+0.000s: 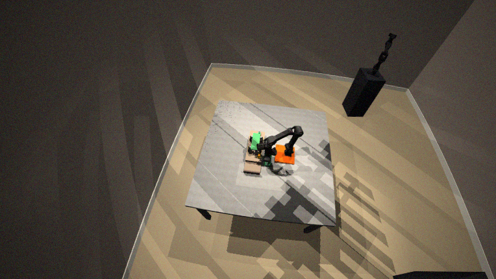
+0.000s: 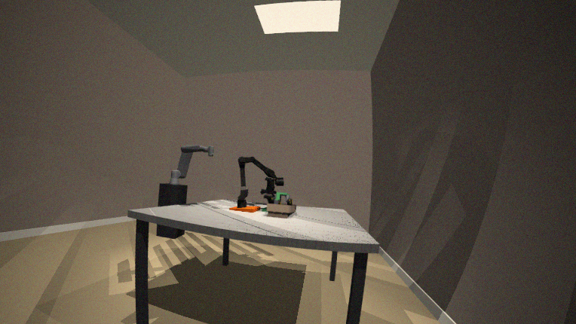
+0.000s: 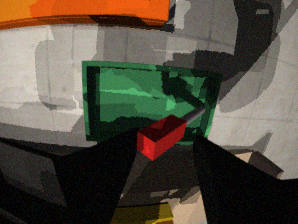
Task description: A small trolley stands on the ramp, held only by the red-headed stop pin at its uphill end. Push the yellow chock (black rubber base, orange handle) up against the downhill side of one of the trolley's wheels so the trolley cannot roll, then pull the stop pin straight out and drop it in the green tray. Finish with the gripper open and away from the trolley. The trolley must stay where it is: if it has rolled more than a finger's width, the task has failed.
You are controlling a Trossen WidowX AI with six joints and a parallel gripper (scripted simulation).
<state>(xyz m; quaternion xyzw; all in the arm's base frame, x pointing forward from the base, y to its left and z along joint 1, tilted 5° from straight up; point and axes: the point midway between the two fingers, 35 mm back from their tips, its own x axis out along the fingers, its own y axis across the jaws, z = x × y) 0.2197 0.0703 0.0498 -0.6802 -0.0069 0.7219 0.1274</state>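
The red-headed stop pin lies 10 mm to the left of my gripper tip and 10 mm below it. The rest, counted from my gripper tip: green tray 60 mm below, 10 mm to the right, 10 mm behind; then tan ramp 140 mm to the right, 100 mm ahead; then yellow chock 70 mm ahead, 30 mm to the right, 30 mm above.
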